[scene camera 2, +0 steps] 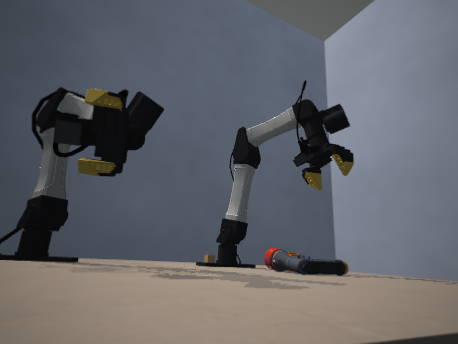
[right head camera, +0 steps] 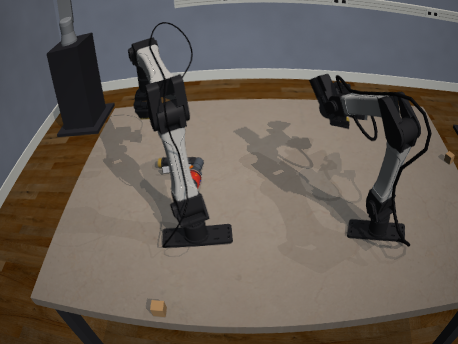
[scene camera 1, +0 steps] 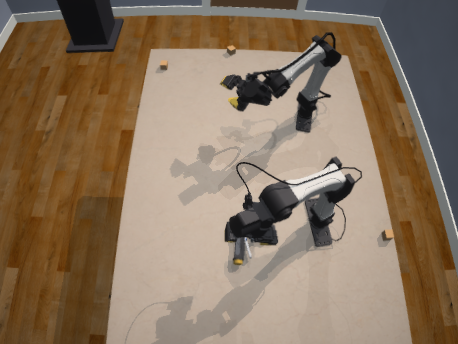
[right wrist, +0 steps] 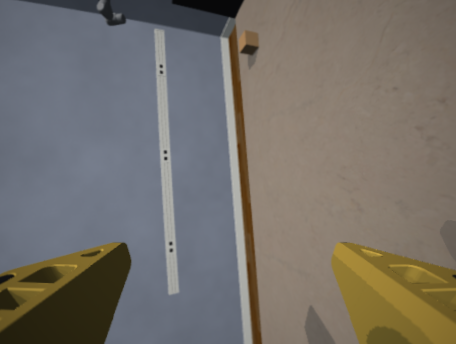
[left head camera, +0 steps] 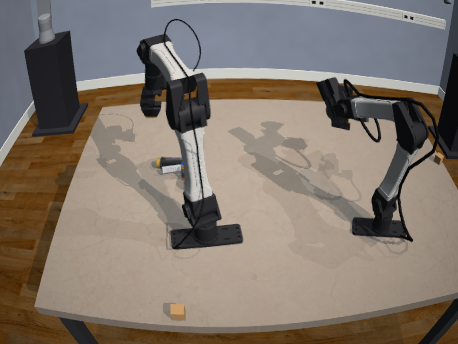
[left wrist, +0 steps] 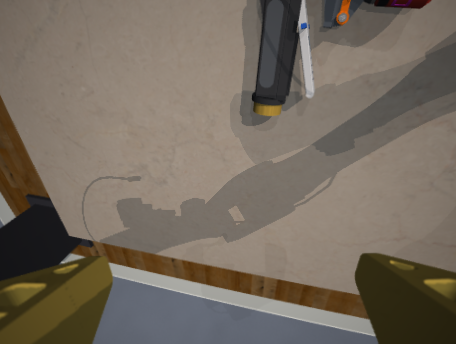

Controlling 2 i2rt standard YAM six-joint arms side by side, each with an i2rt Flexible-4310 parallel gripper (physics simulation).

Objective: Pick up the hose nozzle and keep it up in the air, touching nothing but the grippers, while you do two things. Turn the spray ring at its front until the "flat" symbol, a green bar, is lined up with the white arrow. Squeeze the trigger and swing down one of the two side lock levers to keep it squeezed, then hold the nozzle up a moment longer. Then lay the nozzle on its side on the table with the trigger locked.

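Where they show: left gripper, between the fingertips: (scene camera 2: 332,182) (scene camera 1: 245,241) (left head camera: 154,106) (left wrist: 233,266); right gripper, between the fingertips: (scene camera 2: 85,131) (scene camera 1: 224,91) (right wrist: 231,252); left arm's base, origin of its link: (scene camera 2: 226,266) (right head camera: 196,237) (scene camera 1: 318,222) (left head camera: 206,238); right arm's base, origin of its link: (scene camera 2: 30,260) (right head camera: 377,231) (scene camera 1: 304,114) (left head camera: 379,228).
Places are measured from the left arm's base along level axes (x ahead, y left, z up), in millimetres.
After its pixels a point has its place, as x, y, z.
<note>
The hose nozzle (right head camera: 183,162) (scene camera 1: 239,250) @[331, 82, 35] (scene camera 2: 324,266) @[342, 51, 21] (left wrist: 276,55) @[327, 66, 35] lies on its side on the table, its dark handle ending in a yellow cap. Its red spray ring (right head camera: 196,178) @[202, -7, 50] (scene camera 2: 272,258) @[230, -17, 33] shows partly; the green bar and white arrow cannot be made out. The white trigger (left head camera: 171,169) @[293, 80, 24] (left wrist: 306,65) @[298, 79, 33] stands apart from the handle, and an orange lock lever (left wrist: 343,12) @[269, 38, 46] shows beside it. My left gripper (scene camera 2: 332,179) @[331, 118, 248] (left wrist: 233,266) @[331, 118, 248] is open and empty, high above the nozzle. My right gripper (scene camera 2: 95,135) @[312, -522, 215] (right wrist: 231,252) @[312, -522, 215] (scene camera 1: 227,92) @[312, -522, 215] is open and empty, raised far from the nozzle.
The table (left head camera: 280,300) @[-261, -160, 0] (scene camera 1: 165,280) @[611, 154, 0] bears both arm bases. Small wooden cubes (left head camera: 177,311) @[-279, 105, 34] (right head camera: 158,307) @[-279, 101, 34] (scene camera 1: 388,234) @[-266, 107, 34] (right wrist: 248,42) lie near its edges. The left arm (left head camera: 194,160) @[13, 14, 264] hides part of the nozzle in both head views. A dark pedestal (left head camera: 52,82) (right head camera: 79,82) stands beyond the table.
</note>
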